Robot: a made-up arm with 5 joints.
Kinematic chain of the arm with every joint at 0, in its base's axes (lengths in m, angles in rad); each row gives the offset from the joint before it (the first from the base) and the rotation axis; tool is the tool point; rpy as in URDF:
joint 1: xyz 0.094 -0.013 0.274 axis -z
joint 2: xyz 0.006 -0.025 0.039 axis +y
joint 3: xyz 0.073 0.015 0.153 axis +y
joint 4: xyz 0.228 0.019 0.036 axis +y
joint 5: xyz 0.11 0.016 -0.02 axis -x
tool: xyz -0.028 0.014 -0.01 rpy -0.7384 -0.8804 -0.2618
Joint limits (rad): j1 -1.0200..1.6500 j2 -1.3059..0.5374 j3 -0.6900..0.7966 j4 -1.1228..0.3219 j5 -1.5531..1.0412
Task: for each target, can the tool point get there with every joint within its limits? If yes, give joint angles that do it. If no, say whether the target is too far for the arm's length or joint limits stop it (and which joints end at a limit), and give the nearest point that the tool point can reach.
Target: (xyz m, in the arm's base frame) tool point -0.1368 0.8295 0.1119
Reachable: no: too far | nearest point 0.2732 0.3592 0.2340 | short by 0.636 m
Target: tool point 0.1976 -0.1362 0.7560
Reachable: yes | joints 1.1365 -0.4550 -0.3692 -0.7342 -0.5301
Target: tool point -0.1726 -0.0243 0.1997
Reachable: no: joint limits stop it (at a limit: joint 1, joint 2, joint 3, joint 4, joint 5) | nearest point 0.1022 -0.2058 0.1153 | short by 0.340 m
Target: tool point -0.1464 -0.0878 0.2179
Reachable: no: joint limits stop it (at a limit: joint 1, joint 2, joint 3, joint 4, joint 5) | nearest point 0.1022 -0.2058 0.1153 | short by 0.294 m
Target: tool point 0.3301 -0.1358 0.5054
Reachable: yes | joints 0.6315 -0.7221 0.6122 0.1525 -0.1379
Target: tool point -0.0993 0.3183 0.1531
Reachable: no: joint limits stop it (at a limit: joint 1, joint 3, joint 4) | nearest point 0.1705 0.1919 0.1225 | short by 0.299 m
